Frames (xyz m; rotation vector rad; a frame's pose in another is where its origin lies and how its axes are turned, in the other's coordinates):
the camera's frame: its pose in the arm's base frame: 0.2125 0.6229 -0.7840 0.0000 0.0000 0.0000
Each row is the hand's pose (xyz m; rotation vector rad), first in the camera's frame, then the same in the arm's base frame.
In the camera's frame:
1: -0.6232 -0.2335 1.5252 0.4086 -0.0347 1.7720
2: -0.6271 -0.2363 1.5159 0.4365 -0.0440 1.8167
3: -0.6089 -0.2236 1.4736 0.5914 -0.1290 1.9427
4: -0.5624 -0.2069 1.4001 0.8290 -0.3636 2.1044
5: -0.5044 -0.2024 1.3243 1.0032 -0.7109 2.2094
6: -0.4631 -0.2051 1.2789 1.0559 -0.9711 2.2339
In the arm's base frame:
1: -0.4107 0.3894 0.7412 0.4086 -0.0347 1.7720
2: -0.4146 0.3866 0.7319 0.4365 -0.0440 1.8167
3: -0.3964 0.3993 0.6896 0.5914 -0.1290 1.9427
4: -0.3499 0.4160 0.6161 0.8290 -0.3636 2.1044
5: -0.2919 0.4205 0.5403 1.0032 -0.7109 2.2094
6: -0.2506 0.4178 0.4949 1.0559 -0.9711 2.2339

